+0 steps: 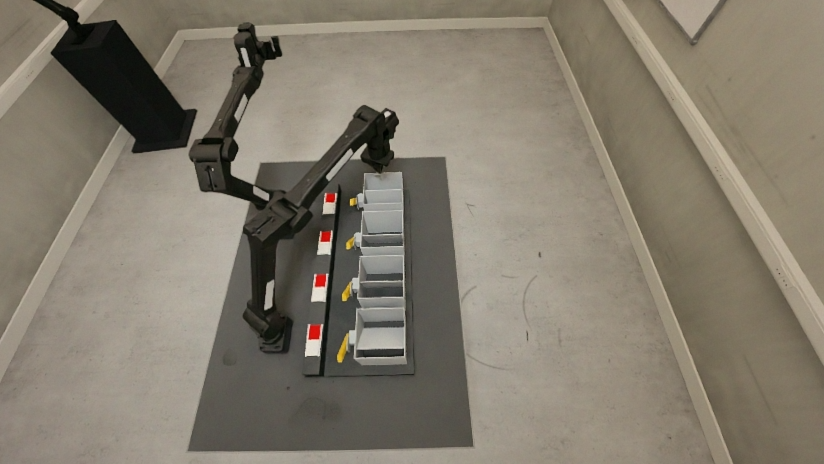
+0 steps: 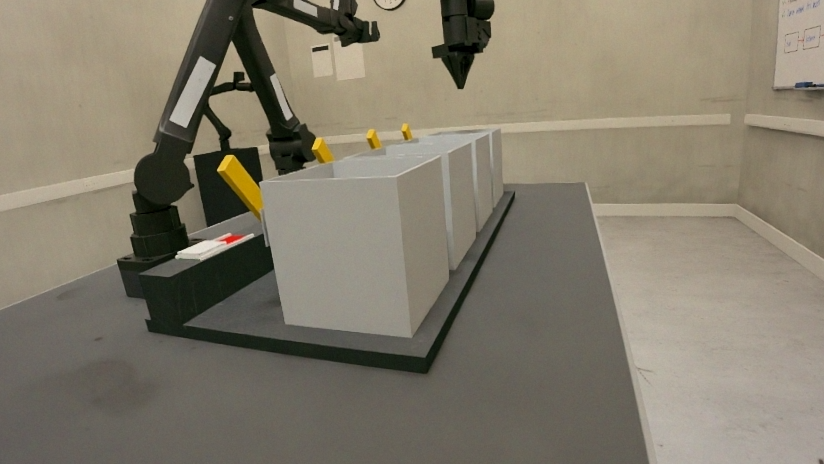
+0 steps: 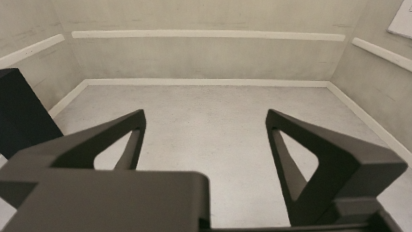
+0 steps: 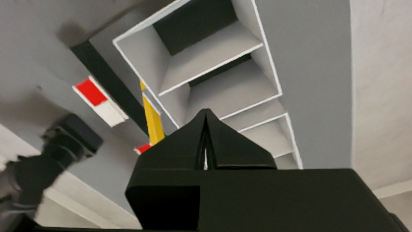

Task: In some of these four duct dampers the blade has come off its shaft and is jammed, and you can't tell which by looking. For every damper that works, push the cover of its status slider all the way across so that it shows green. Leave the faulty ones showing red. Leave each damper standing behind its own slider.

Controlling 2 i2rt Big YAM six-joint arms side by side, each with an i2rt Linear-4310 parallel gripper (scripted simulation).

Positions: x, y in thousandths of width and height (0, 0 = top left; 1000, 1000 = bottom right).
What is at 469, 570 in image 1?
A damper.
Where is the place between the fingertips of my right gripper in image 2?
At 559, 193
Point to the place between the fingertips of my right gripper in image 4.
499, 498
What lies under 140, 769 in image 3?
My left gripper.
